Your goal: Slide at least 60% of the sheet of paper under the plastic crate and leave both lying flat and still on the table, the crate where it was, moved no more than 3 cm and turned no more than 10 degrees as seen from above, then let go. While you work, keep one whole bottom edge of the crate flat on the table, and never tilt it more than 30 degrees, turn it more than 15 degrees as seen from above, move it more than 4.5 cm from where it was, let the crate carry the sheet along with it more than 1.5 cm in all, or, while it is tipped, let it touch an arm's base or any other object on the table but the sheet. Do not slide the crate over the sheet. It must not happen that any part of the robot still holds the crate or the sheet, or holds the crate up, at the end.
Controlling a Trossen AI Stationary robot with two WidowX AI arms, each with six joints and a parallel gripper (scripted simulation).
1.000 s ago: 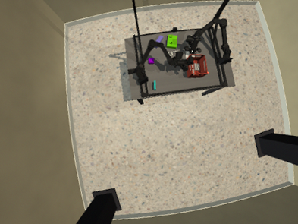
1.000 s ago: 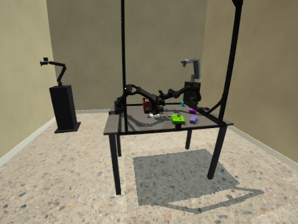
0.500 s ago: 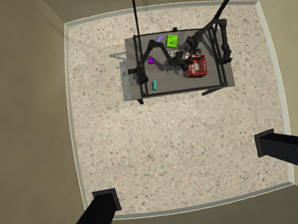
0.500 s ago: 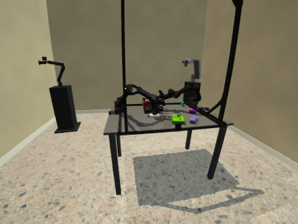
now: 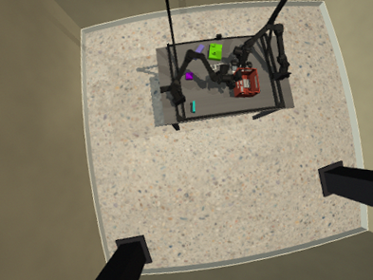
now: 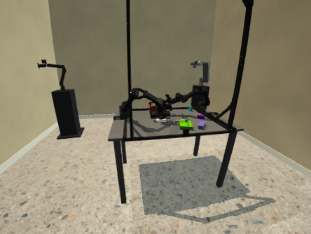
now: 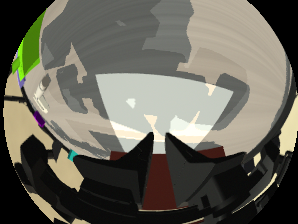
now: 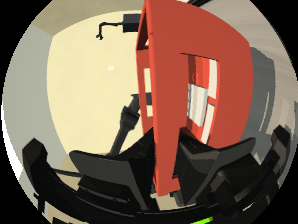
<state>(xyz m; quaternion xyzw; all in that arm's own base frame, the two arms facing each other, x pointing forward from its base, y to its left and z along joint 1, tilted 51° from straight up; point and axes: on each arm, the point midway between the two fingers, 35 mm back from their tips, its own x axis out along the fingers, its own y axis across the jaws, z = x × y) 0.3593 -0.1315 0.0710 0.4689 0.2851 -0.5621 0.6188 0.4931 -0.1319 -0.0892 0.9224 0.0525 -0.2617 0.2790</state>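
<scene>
Now: the sheet of paper 3 cm below my left hand, 2 cm ahead of it and 1 cm to the right of it. From my left hand the other things lie so: crate (16 cm ahead, 4 cm above, 1 cm to the right); then green block (22 cm behind, 17 cm to the right, 2 cm above).
</scene>
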